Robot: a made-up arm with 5 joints.
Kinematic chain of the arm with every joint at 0, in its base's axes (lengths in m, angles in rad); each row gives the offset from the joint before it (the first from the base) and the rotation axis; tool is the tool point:
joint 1: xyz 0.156 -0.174 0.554 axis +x
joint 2: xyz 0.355 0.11 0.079 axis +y
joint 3: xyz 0.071 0 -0.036 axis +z
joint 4: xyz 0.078 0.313 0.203 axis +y
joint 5: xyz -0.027 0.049 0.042 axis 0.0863 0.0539 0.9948
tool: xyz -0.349 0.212 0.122
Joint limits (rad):
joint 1: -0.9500..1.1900
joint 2: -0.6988..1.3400
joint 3: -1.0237..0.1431
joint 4: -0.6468..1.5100
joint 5: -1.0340..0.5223
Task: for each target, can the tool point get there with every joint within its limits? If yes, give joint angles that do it. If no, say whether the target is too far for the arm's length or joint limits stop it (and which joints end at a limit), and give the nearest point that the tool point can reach.
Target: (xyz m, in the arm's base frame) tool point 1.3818 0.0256 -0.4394
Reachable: no: too far | nearest point 1.1271 -0.0077 -0.1442 | short by 0.391 m
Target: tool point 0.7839 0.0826 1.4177
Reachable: yes | joints 0.6275 -0.3973 -0.8527 0.0277 -0.3008
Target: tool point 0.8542 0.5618 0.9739
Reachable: yes | joints -0.3774 0.1343 -0.1675 1.2671 0.3341
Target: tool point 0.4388 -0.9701 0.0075
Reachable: no: joint limits stop it (at a limit: joint 1, joint 2, joint 3, joint 4, joint 5) | nearest point 0.8980 -0.5369 -0.1314 | short by 0.646 m
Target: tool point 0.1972 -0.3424 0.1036
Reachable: no: joint limits stop it (at a limit: joint 1, joint 2, joint 3, joint 4, joint 5) | nearest point 0.2090 -0.0168 0.1489 | short by 0.329 m
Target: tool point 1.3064 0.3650 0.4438
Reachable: yes | joints -0.3363 0.4673 -0.7665 1.2643 -0.7180
